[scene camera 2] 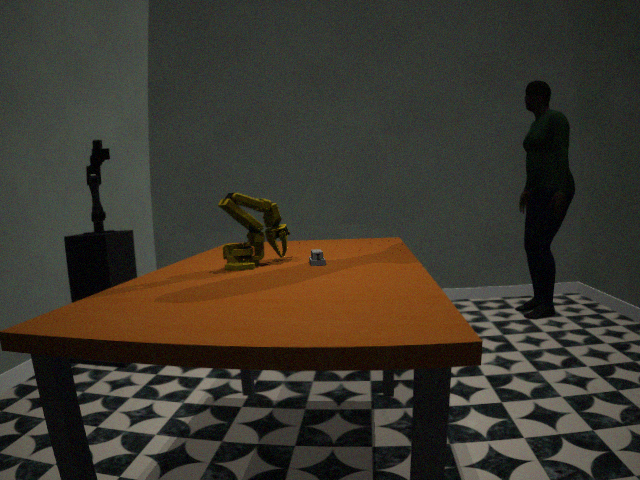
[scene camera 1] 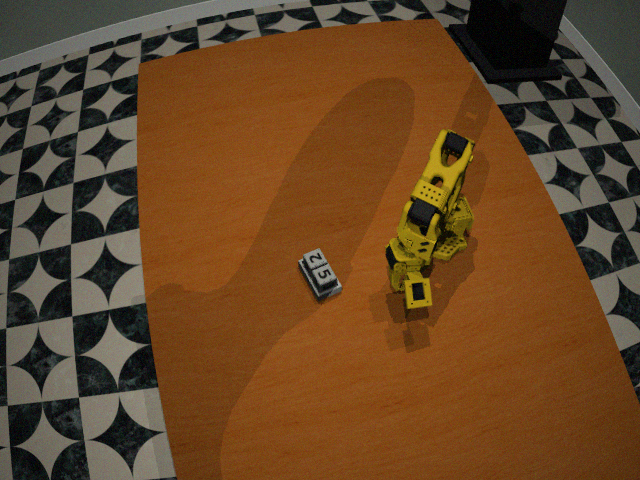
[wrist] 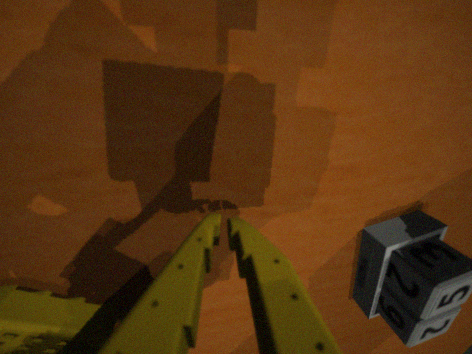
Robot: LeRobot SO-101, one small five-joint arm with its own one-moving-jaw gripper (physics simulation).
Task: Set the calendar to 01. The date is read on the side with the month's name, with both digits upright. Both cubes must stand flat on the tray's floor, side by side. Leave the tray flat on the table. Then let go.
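The grey tray (scene camera 1: 333, 292) (scene camera 2: 317, 262) (wrist: 385, 233) lies flat on the table. Two cubes stand side by side in it. In scene camera 1, the cube with 2 on top (scene camera 1: 314, 257) and the cube with 5 on top (scene camera 1: 324, 273) touch or nearly touch. In the wrist view, the 5 cube (wrist: 452, 298) also shows a 3 on its end and a 2-like digit on its side; the 2 cube (wrist: 434, 330) shows a 6 or 9. No month name is readable. My gripper (scene camera 2: 283, 255) (wrist: 224, 221) is shut and empty, low over the table, apart from the tray.
The orange table (scene camera 1: 206, 155) (scene camera 2: 258, 320) carries the arm's yellow base (scene camera 1: 450, 248) (scene camera 2: 240, 258). A large shadow falls across the tray area. A black pedestal (scene camera 1: 511, 41) (scene camera 2: 103, 263) stands beyond the table, and a person (scene camera 2: 546, 149) stands at the far right.
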